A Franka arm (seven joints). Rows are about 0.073 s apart.
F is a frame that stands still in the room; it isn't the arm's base.
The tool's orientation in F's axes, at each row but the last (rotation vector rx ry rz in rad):
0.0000 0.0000 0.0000
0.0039 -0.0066 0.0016
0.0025 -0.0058 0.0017
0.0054 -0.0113 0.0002
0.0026 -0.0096 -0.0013
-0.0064 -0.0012 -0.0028
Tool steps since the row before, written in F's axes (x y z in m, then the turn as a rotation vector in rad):
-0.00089 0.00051 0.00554 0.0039 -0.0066 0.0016
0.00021 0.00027 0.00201 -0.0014 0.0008 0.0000
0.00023 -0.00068 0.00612 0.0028 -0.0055 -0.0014
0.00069 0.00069 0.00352 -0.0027 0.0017 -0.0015
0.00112 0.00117 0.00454 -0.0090 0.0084 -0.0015
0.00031 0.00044 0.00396 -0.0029 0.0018 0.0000
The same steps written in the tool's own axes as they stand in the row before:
-0.00089 0.00051 0.00554 0.0039 -0.0066 0.0016
0.00022 0.00028 0.00201 -0.0014 0.0008 0.0000
0.00026 -0.00067 0.00612 0.0028 -0.0055 -0.0014
0.00073 0.00071 0.00351 -0.0027 0.0017 -0.0015
0.00116 0.00118 0.00453 -0.0090 0.0084 -0.0014
0.00031 0.00042 0.00396 -0.0029 0.0018 0.0000

